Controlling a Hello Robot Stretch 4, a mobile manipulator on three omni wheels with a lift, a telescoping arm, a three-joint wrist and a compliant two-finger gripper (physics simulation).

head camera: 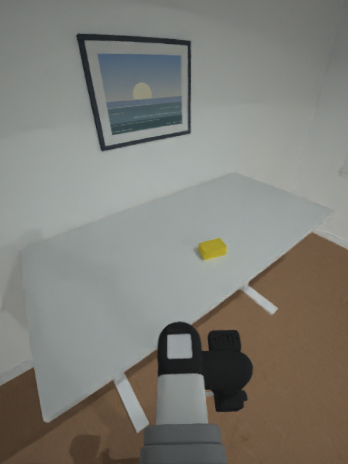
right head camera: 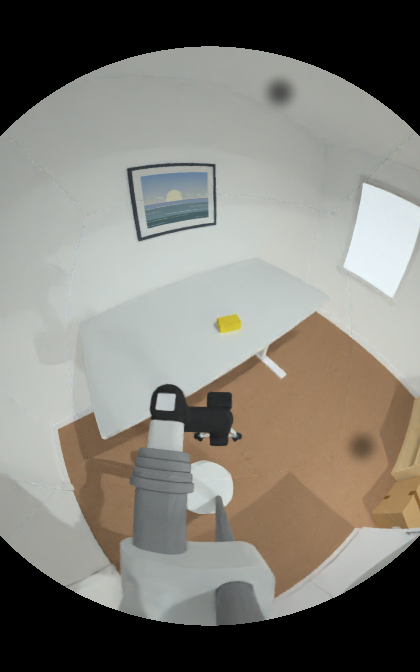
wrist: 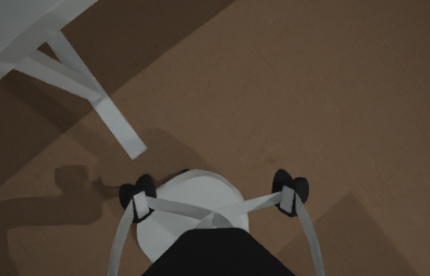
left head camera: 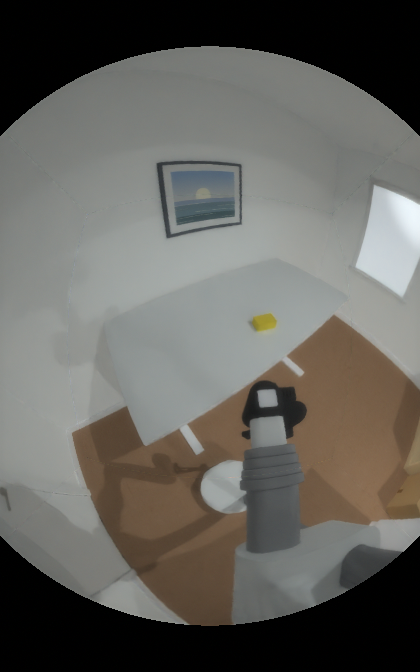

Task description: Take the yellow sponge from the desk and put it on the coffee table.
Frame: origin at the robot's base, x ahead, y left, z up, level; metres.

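Where they show: gripper, fingertip midpoint: point(wrist: 214, 187).
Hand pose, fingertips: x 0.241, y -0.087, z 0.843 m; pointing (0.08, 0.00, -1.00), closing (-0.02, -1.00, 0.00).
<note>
After its pixels a point has its place.
The yellow sponge point(head camera: 212, 249) {x 0.710, y -0.144, z 0.967 m} point(left head camera: 264, 322) point(right head camera: 229, 323) lies on the pale grey desk point(head camera: 115, 280) {x 0.604, y 0.239, z 0.922 m} point(left head camera: 200, 345) point(right head camera: 150, 340), right of its middle and toward the front edge. A corner of the desk point(wrist: 30, 25) {x 0.377, y 0.041, z 0.921 m} shows at the upper left of the wrist view. My gripper point(wrist: 214, 187) {x 0.241, y -0.087, z 0.843 m} point(right head camera: 218, 437) is open and empty, pointing down over the floor in front of the desk's front edge, apart from the sponge. In the head view its fingers are mostly hidden. No coffee table can be made out in these views.
A round white disc point(left head camera: 222, 487) point(right head camera: 212, 487) point(wrist: 192, 222) {x 0.032, y 0.001, z 0.187 m} is low down, below the gripper and arm. White desk feet point(head camera: 260, 299) point(wrist: 120, 127) reach out over the brown floor. Cardboard boxes point(right head camera: 400, 505) stand at the right. A framed picture point(head camera: 184, 90) {x 1.388, y -0.073, z 1.501 m} hangs behind the desk.
</note>
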